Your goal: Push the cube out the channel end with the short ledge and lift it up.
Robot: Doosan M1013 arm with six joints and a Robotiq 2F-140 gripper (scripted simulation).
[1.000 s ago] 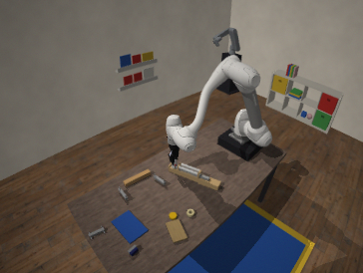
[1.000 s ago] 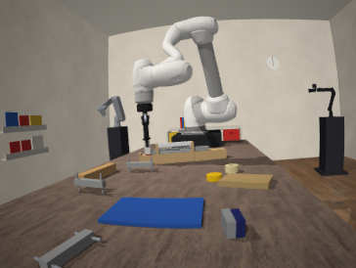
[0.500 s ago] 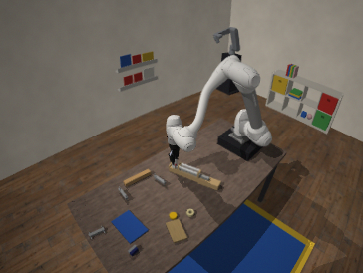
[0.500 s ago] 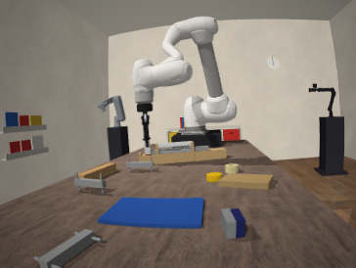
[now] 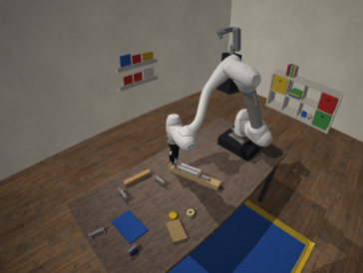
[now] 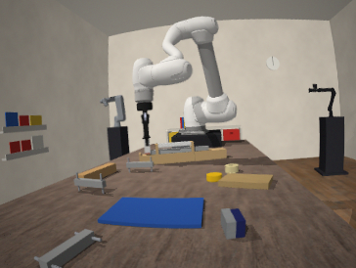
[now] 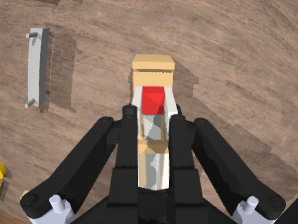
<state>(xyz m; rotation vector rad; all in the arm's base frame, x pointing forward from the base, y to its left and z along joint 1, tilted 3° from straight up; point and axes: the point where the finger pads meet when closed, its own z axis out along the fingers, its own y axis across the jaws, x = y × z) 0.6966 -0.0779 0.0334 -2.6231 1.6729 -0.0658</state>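
My gripper is now 50 mm past the channel, 120 mm to the right of it and 30 mm above it. Also, from my hand: yellow disc: 260 mm ahead, 350 mm to the left, 80 mm below; red cube: 30 mm below; wooden board: 310 mm ahead, 450 mm to the left, 80 mm below.
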